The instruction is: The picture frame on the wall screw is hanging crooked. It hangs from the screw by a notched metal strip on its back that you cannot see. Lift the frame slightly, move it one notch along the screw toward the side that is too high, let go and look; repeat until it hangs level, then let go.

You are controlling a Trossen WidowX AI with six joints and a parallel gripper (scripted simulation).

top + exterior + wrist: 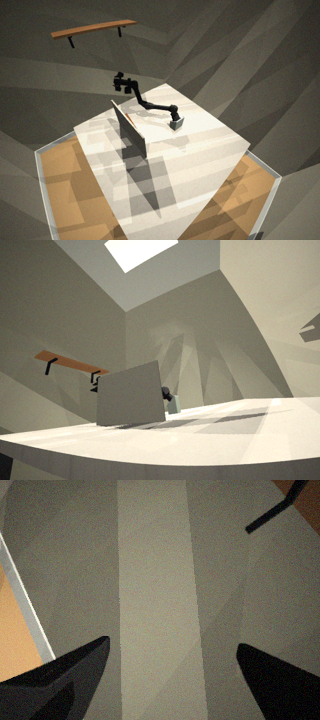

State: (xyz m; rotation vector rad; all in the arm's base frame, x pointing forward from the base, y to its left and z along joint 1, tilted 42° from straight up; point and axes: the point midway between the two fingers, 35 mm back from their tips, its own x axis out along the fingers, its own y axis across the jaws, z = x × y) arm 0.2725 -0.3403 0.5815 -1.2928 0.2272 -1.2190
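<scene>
The wooden picture frame is 13 cm ahead of my gripper tip, 50 cm to the left of it and 13 cm below it. Round my gripper tip: upright wall panel 14 cm ahead, 52 cm to the left, 15 cm below.
</scene>
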